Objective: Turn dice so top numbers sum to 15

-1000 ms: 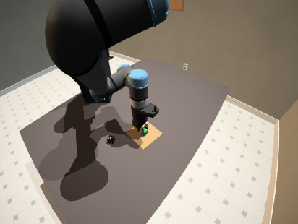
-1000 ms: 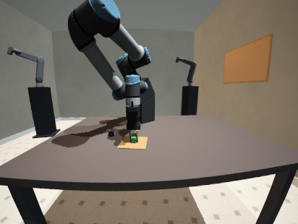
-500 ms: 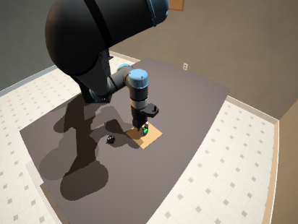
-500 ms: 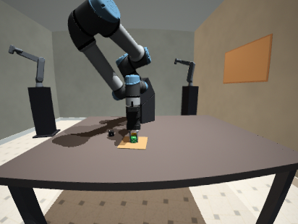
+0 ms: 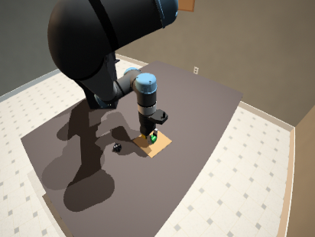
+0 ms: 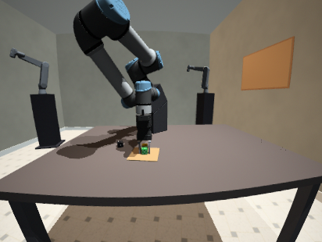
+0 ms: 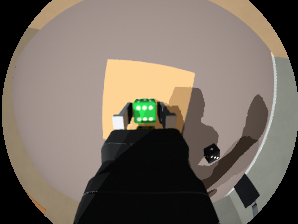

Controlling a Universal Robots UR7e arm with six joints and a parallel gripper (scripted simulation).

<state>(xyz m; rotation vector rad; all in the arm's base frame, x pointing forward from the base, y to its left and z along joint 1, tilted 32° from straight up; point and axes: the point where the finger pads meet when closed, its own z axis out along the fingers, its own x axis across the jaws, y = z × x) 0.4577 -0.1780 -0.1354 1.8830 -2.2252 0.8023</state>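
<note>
Right now the green die is right at my hand. Round my hand: black die: 130 mm behind, 120 mm to the right, 10 mm below; then yellow die: 40 mm behind, 10 mm to the left; then tan mat: 20 mm below.
</note>
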